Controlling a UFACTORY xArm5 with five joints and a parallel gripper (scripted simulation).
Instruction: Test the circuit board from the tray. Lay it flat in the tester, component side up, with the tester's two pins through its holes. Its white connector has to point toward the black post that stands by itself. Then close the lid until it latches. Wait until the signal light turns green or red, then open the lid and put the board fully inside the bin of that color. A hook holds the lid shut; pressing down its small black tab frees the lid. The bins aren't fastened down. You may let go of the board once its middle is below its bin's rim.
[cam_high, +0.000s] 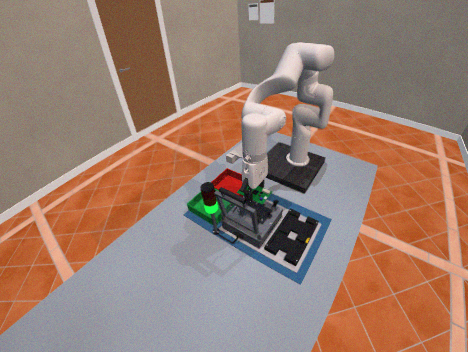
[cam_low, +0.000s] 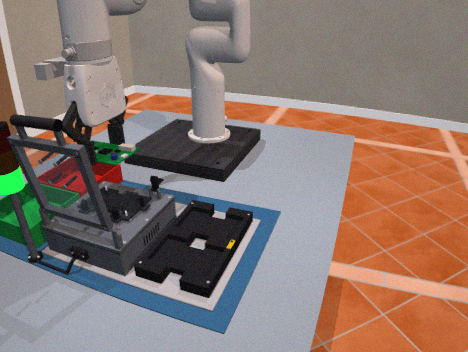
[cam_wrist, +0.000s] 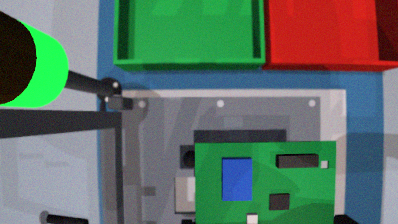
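Right now the green bin is 200 mm to the right of my hand, 170 mm below it and 50 mm ahead of it. The rest, counted from my hand: green circuit board: 10 mm below; then black catch: 90 mm below, 60 mm to the left, 60 mm behind; then clear lid: 110 mm ahead.
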